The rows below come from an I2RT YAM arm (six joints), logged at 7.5 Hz.
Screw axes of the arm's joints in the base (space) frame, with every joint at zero. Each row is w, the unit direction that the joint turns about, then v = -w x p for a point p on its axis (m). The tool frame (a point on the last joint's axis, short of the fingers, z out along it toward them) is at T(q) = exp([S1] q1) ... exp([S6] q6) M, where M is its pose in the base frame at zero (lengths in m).
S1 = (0, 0, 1, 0, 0, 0)
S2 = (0, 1, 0, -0.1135, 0, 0.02)
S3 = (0, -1, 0, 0.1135, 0, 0.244)
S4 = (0, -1, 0, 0.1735, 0, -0.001)
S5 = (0, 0, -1, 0, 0.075, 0)
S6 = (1, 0, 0, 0, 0.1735, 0)
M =
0 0 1 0.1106
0 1 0 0
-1 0 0 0.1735
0 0 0 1
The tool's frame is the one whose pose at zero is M.
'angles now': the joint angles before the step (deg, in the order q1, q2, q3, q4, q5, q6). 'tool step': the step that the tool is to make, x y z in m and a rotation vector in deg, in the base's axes. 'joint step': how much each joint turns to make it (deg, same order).
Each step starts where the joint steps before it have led.
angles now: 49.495 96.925 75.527 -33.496 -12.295 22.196
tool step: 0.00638 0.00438 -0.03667 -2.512 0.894 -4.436
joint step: -0.001 3.649 -3.716 5.463 3.278 3.190
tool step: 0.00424 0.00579 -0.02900 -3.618 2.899 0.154
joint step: 0.089 4.656 -0.022 0.024 0.089 -0.130
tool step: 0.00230 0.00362 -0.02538 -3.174 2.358 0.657
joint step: 0.087 4.021 -0.001 -0.022 -0.022 -0.634
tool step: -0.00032 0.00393 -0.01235 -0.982 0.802 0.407
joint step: 0.416 2.033 0.001 0.764 0.021 0.000
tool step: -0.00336 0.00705 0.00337 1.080 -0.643 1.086
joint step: 1.027 0.022 0.634 0.635 -0.196 0.022
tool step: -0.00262 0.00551 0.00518 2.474 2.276 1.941
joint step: 0.480 0.000 1.092 -0.569 -3.629 0.065
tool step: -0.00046 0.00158 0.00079 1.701 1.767 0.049
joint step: 0.000 0.044 0.088 0.438 -2.229 1.027
